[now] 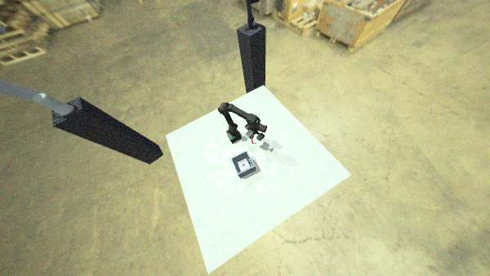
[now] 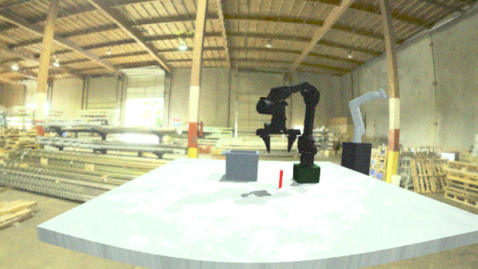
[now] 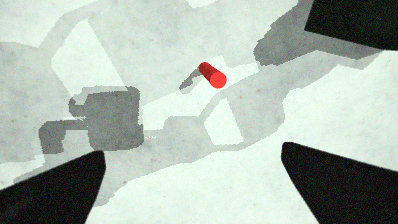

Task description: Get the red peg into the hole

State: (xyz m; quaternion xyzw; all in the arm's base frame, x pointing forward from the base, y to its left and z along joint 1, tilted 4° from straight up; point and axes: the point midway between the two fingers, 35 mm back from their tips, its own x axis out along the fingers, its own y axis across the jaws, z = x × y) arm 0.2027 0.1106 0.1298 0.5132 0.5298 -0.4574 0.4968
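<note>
Right now the red peg is 30 mm behind my gripper tip, 20 mm to the right of it and 120 mm below it.
</note>
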